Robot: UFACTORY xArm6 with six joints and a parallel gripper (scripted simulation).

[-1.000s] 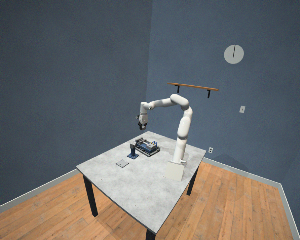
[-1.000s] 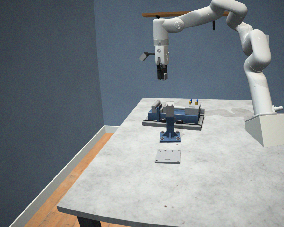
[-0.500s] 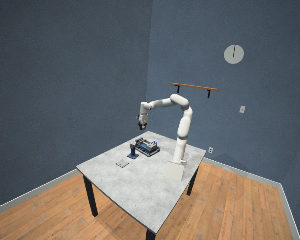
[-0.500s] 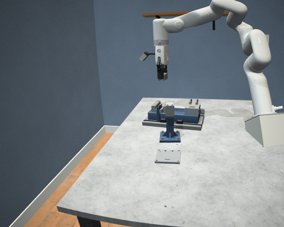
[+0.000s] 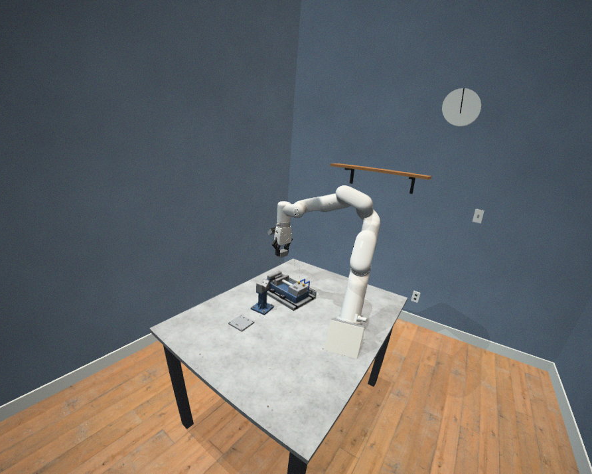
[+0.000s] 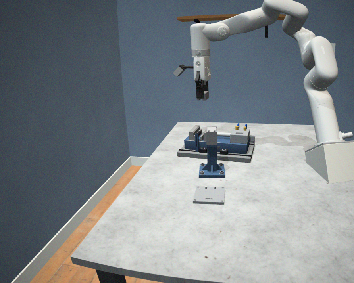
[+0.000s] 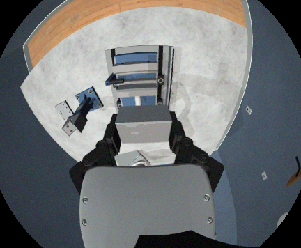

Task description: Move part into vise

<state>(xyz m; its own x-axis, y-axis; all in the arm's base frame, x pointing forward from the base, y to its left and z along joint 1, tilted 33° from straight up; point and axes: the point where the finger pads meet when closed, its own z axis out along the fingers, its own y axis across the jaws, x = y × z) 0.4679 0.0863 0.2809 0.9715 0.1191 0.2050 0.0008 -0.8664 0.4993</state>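
Right now my hand is 30 mm short of the fixed jaw, 20 mm to the right of it and 170 mm above it. From my hand the other things lie so: cylinder rod: 80 mm behind, 20 mm to the left, 170 mm below; then part: 20 mm below; then work stop: 70 mm to the left, 160 mm below.
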